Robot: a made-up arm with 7 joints.
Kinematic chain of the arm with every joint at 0, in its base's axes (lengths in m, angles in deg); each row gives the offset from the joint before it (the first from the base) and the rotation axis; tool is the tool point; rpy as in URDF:
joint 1: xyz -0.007 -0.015 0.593 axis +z
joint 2: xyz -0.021 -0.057 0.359 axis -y
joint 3: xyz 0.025 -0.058 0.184 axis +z
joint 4: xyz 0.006 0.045 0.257 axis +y
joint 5: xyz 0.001 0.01 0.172 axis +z
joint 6: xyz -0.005 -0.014 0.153 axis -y
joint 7: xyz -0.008 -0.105 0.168 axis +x
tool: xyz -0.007 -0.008 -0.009 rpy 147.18 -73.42 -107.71
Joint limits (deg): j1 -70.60..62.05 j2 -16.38..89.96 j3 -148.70..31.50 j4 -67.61..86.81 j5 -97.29..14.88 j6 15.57..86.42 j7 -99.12..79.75
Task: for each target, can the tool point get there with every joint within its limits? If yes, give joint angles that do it. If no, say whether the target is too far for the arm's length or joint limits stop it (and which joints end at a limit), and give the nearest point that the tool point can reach.
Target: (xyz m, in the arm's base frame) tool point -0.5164 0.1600 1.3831
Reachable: yes | joints 10.77 52.60 -68.09 -39.49 -77.89 73.96 20.30
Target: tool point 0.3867 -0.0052 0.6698
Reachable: no: joint limits stop it (at a limit: joint 2, joint 3, joint 4, joint 6, joint 7) | nearest point 0.4430 -0.0038 1.1883 | short by 0.522 m
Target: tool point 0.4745 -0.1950 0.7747
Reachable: no: joint limits stop it (at a limit: joint 2, joint 3, joint 4, joint 6, joint 7) | nearest point 0.4259 -0.1768 1.1885 | short by 0.417 m
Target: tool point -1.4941 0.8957 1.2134
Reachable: no: too far | nearest point -0.8511 0.5020 1.0990 | short by 0.763 m
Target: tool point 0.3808 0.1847 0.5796
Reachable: no: joint limits stop it (at a limit: joint 1, joint 2, joint 4, joint 7) | nearest point 0.0763 0.4442 0.7258 | short by 0.426 m
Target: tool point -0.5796 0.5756 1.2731
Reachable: yes | joints -55.42 49.45 2.93 -18.37 -26.47 40.26 -54.45
